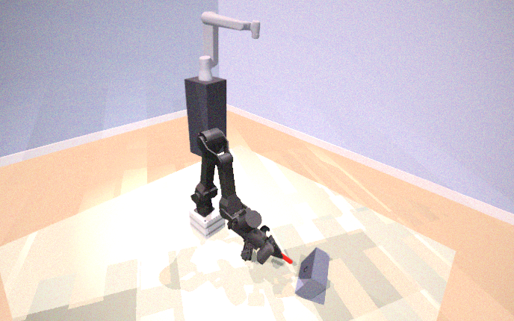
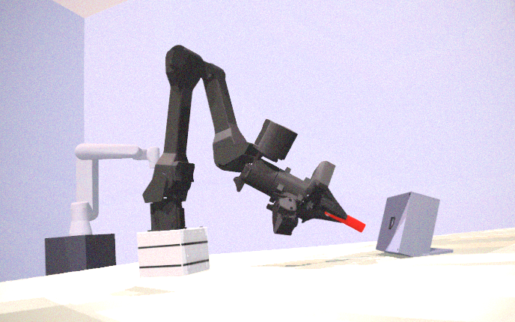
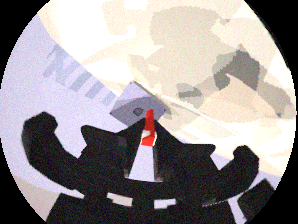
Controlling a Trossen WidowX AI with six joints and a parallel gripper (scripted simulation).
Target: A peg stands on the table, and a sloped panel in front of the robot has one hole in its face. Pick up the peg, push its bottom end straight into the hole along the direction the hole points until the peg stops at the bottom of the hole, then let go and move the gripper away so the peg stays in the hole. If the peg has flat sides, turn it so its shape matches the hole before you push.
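Right now my gripper tip is 11 cm short of the grey sloped panel, 3 cm above it and 2 cm to the right of it. The rest, counted from my gripper tip: red peg 1 cm behind, 1 cm above.
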